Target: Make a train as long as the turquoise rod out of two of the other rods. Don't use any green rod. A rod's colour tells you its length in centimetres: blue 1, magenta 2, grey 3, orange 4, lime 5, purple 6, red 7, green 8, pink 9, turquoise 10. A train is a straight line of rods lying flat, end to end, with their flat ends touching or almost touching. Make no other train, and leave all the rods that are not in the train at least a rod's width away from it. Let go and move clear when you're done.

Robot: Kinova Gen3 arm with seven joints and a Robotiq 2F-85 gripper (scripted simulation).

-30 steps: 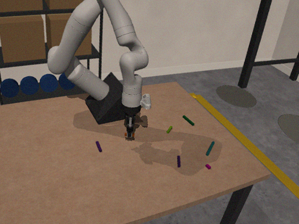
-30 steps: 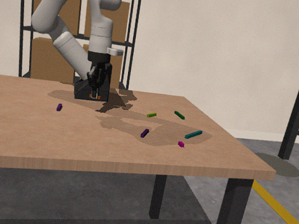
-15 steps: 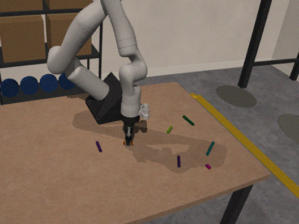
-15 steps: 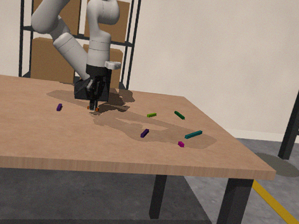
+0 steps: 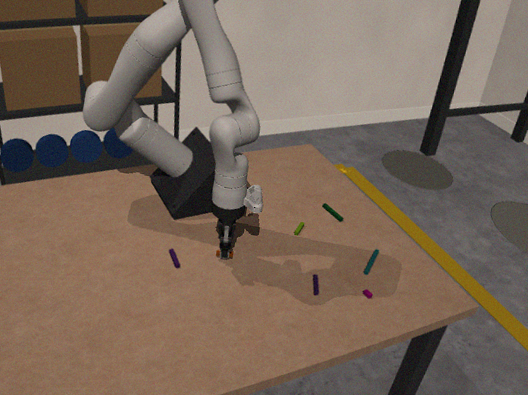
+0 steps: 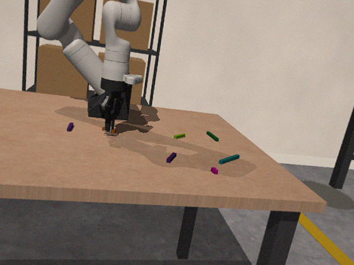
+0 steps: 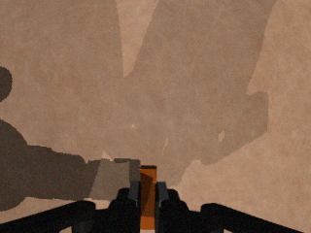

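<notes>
Right now my hand is 1 cm above the orange rod. Round my hand: lime rod (23 cm to the left, 7 cm behind, 3 cm below); purple rod (12 cm to the right, 3 cm below, 2 cm behind); magenta rod (28 cm to the left, 20 cm ahead, 3 cm below).
</notes>
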